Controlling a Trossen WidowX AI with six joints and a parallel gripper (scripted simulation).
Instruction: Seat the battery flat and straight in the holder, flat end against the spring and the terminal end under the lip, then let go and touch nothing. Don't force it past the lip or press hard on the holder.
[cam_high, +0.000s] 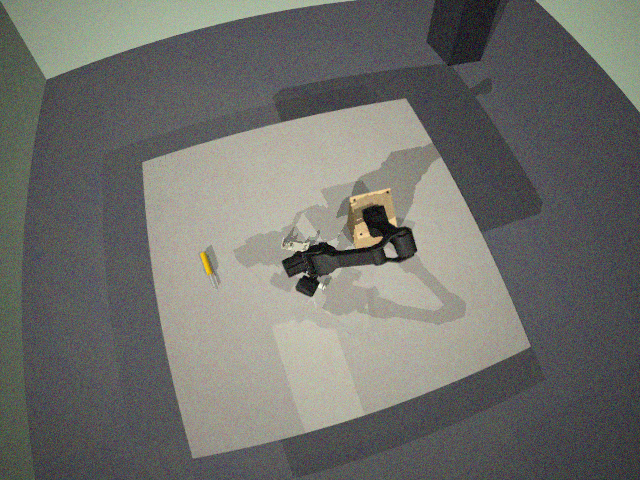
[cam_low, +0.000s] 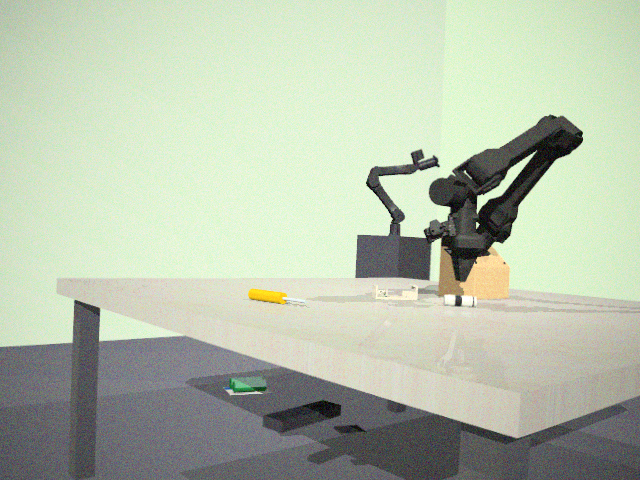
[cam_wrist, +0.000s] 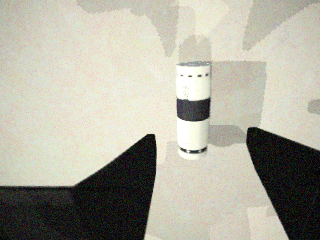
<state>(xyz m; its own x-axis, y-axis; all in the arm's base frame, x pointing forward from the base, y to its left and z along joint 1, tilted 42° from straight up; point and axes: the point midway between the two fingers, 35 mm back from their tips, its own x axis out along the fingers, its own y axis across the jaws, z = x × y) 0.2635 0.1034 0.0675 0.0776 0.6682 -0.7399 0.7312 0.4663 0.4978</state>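
Right now the battery is 40 mm below my gripper tip. Round my gripper tip: yellow-handled screwdriver: 350 mm ahead, 180 mm to the right, 40 mm below; black box: 380 mm ahead, 240 mm below, 70 mm to the right.
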